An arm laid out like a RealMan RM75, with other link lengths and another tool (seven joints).
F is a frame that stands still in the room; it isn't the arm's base.
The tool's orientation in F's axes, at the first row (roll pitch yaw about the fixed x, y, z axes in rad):
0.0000, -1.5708, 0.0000
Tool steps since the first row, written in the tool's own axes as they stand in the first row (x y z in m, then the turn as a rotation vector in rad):
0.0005, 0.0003, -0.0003, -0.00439, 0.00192, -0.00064
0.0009, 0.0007, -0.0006, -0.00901, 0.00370, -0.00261
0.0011, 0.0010, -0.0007, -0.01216, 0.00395, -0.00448
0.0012, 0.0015, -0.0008, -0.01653, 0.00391, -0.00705
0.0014, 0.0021, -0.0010, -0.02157, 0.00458, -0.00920
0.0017, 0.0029, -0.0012, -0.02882, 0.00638, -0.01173
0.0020, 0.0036, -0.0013, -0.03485, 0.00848, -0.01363
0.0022, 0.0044, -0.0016, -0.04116, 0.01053, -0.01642
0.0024, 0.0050, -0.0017, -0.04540, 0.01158, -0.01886
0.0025, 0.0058, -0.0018, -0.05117, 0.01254, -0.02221
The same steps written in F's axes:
0.0003, 0.0003, 0.0005, 0.00064, 0.00192, -0.00439
0.0006, 0.0007, 0.0009, 0.00261, 0.00370, -0.00901
0.0007, 0.0010, 0.0011, 0.00448, 0.00395, -0.01216
0.0008, 0.0015, 0.0012, 0.00705, 0.00391, -0.01653
0.0010, 0.0021, 0.0014, 0.00920, 0.00458, -0.02157
0.0012, 0.0029, 0.0017, 0.01173, 0.00638, -0.02882
0.0013, 0.0036, 0.0020, 0.01363, 0.00848, -0.03485
0.0016, 0.0044, 0.0022, 0.01642, 0.01053, -0.04116
0.0017, 0.0050, 0.0024, 0.01886, 0.01158, -0.04540
0.0018, 0.0058, 0.0025, 0.02221, 0.01254, -0.05117

